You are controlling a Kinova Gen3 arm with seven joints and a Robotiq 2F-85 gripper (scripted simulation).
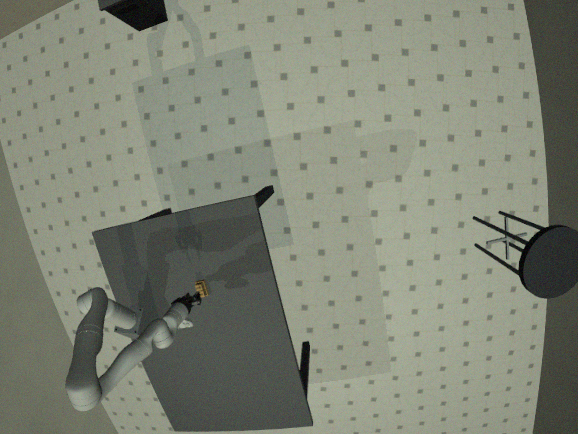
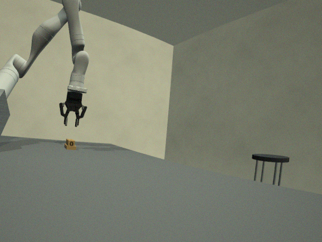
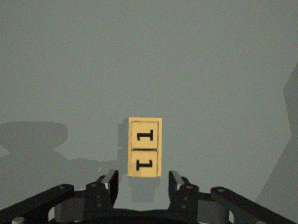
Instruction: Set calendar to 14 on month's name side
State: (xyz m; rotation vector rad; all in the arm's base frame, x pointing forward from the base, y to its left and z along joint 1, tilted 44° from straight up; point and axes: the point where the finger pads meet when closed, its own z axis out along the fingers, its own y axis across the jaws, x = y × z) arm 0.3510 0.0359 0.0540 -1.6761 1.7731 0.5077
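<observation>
Now: hand 9 cm above the number cube. The rest, counted from my hand: wooden tray: 2 cm to the right, 11 cm below.
</observation>
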